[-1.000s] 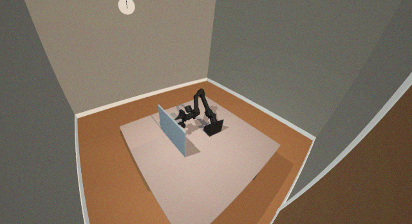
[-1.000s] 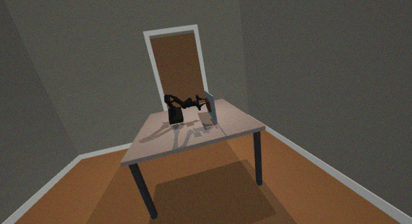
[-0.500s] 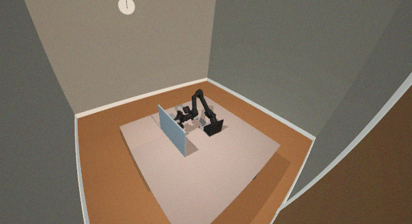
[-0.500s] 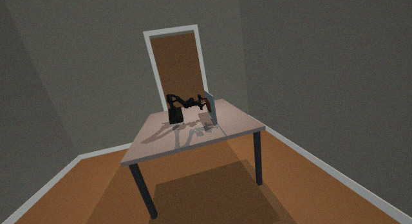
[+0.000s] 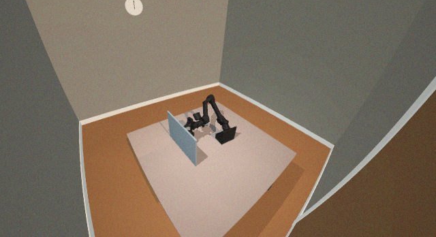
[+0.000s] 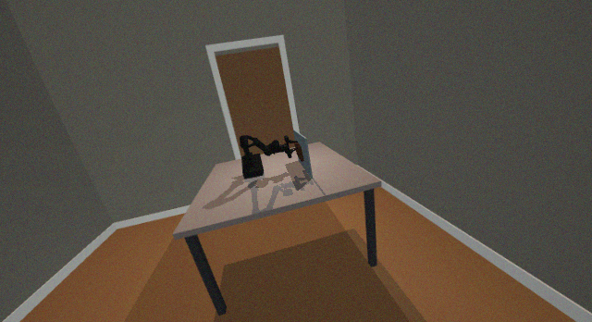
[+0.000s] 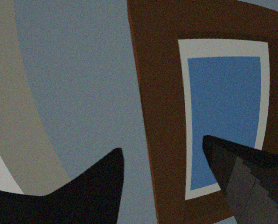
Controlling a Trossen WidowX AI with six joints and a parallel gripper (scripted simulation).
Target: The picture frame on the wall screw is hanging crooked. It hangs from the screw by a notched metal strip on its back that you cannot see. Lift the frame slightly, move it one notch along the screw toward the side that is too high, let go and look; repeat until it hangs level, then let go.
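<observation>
Right now my gripper tip is 1 cm short of the picture frame, 1 cm to the right of it and 5 cm above it. From my gripper tip the other things lie so: wall panel 2 cm ahead, 1 cm to the left, 6 cm below.
</observation>
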